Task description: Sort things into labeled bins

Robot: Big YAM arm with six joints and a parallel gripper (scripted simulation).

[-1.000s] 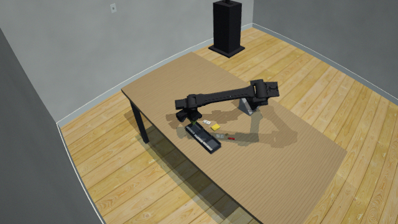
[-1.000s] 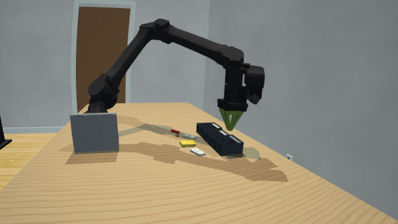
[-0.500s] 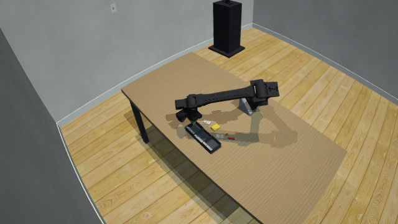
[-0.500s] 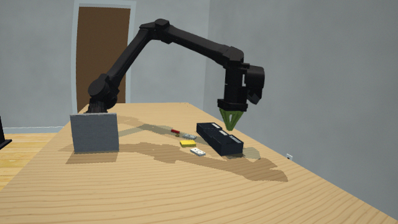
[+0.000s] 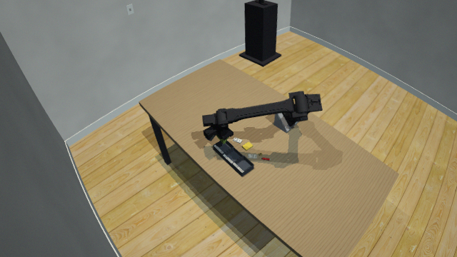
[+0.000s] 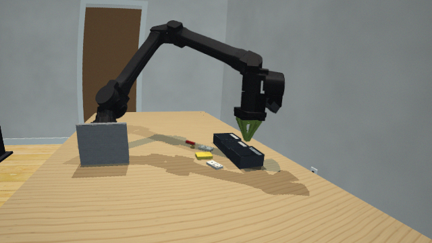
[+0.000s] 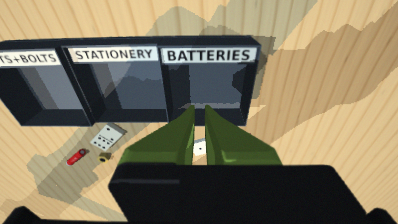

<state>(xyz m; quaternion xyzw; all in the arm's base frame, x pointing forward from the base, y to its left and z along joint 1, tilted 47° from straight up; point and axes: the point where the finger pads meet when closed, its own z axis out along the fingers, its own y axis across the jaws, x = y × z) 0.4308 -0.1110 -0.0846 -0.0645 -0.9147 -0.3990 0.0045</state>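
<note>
The long black bin lies 80 mm to the left of my hand, 60 mm below it and 10 mm ahead of it. Round my hand: yellow block (110 mm behind, 80 mm to the left, 70 mm below); small nut (170 mm to the left, 120 mm behind, 70 mm below); red battery (220 mm to the left, 110 mm behind, 70 mm below).
</note>
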